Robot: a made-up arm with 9 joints. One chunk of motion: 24 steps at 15 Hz.
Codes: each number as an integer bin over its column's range. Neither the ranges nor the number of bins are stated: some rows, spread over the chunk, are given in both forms.
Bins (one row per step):
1: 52 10 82 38 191 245 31 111 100
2: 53 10 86 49 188 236 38 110 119
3: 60 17 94 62 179 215 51 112 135
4: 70 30 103 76 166 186 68 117 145
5: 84 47 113 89 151 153 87 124 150
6: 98 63 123 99 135 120 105 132 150
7: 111 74 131 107 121 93 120 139 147
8: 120 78 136 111 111 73 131 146 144
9: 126 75 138 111 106 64 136 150 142
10: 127 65 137 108 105 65 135 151 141
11: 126 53 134 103 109 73 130 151 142
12: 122 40 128 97 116 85 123 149 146
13: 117 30 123 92 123 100 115 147 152
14: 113 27 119 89 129 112 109 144 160
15: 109 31 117 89 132 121 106 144 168
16: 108 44 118 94 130 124 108 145 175
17: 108 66 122 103 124 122 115 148 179
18: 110 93 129 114 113 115 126 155 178
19: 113 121 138 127 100 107 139 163 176
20: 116 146 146 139 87 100 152 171 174
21: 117 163 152 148 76 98 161 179 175
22: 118 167 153 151 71 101 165 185 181
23: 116 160 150 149 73 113 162 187 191
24: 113 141 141 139 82 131 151 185 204
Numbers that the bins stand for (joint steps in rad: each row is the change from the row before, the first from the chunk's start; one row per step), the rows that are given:
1: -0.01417 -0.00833 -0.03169 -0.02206 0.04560 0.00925 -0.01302 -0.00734 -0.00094
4: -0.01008 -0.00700 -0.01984 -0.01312 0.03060 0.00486 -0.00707 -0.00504 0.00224
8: 0.00129 -0.00380 -0.00120 -0.00488 -0.00240 -0.00356 0.00306 0.00611 0.00216
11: 0.00266 -0.00547 -0.00233 -0.00676 -0.00360 -0.00356 0.00290 0.00803 0.00202
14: -0.00030 -0.00720 -0.01080 -0.01006 0.00840 -0.00065 -0.00047 0.00534 0.00329
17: -0.00144 -0.00460 -0.00911 -0.00676 0.00540 0.00009 0.00049 0.00688 0.00464
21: 0.00061 0.00187 0.00784 0.00382 -0.02340 -0.00170 0.00789 0.01879 0.00435
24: -0.00030 0.00040 0.00162 0.00171 -0.01980 0.00076 0.00628 0.02110 0.00640
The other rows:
2: -0.01395 -0.00833 -0.02944 -0.01947 0.04380 0.00858 -0.01189 -0.00773 0.00040
3: -0.01235 -0.00787 -0.02492 -0.01641 0.03840 0.00702 -0.00980 -0.00696 0.00153
5: -0.00689 -0.00587 -0.01419 -0.01006 0.02160 0.00240 -0.00401 -0.00235 0.00259
6: -0.00371 -0.00480 -0.00854 -0.00771 0.01200 -0.00006 -0.00112 0.00073 0.00259
7: -0.00075 -0.00407 -0.00402 -0.00582 0.00360 -0.00207 0.00129 0.00342 0.00238
9: 0.00266 -0.00400 -0.00007 -0.00488 -0.00540 -0.00423 0.00387 0.00765 0.00202
10: 0.00289 -0.00467 -0.00064 -0.00559 -0.00600 -0.00416 0.00371 0.00803 0.00195
12: 0.00175 -0.00633 -0.00572 -0.00818 0.00060 -0.00267 0.00178 0.00726 0.00231
13: 0.00061 -0.00700 -0.00854 -0.00935 0.00480 -0.00155 0.00049 0.00649 0.00273
15: -0.00121 -0.00693 -0.01193 -0.01006 0.01020 0.00002 -0.00096 0.00534 0.00386
16: -0.00144 -0.00607 -0.01136 -0.00888 0.00900 0.00024 -0.00064 0.00573 0.00435
18: -0.00098 -0.00280 -0.00515 -0.00418 -0.00120 -0.00043 0.00226 0.00957 0.00456
19: -0.00030 -0.00093 -0.00007 -0.00112 -0.00900 -0.00103 0.00435 0.01264 0.00442
20: 0.00038 0.00073 0.00445 0.00171 -0.01680 -0.00155 0.00644 0.01572 0.00428
22: 0.00084 0.00213 0.00840 0.00453 -0.02640 -0.00147 0.00853 0.02110 0.00478
23: 0.00038 0.00167 0.00671 0.00406 -0.02520 -0.00058 0.00805 0.02187 0.00548

